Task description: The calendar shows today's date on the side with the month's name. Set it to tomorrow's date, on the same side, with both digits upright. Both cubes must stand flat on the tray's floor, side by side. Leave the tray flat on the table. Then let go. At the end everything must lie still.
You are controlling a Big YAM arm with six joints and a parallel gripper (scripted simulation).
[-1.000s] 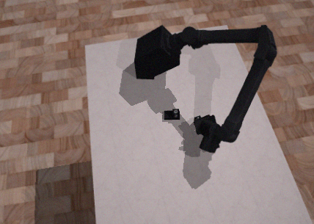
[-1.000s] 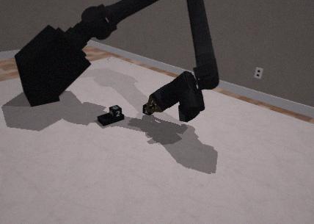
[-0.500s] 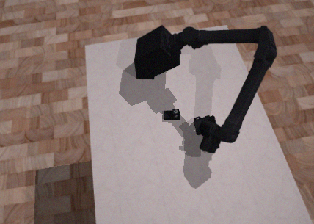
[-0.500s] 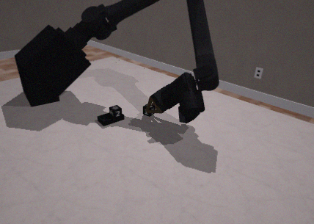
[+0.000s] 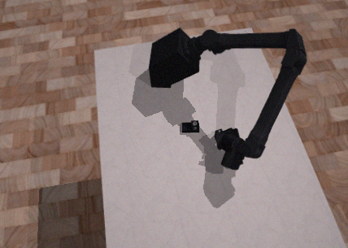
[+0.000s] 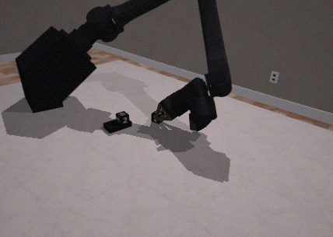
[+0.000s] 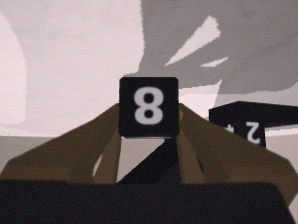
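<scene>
Now: the black digit cube 10 mm below my hand and 10 mm behind it. Round my hand: black tray (120 mm to the right, 70 mm behind, 10 mm below).
</scene>
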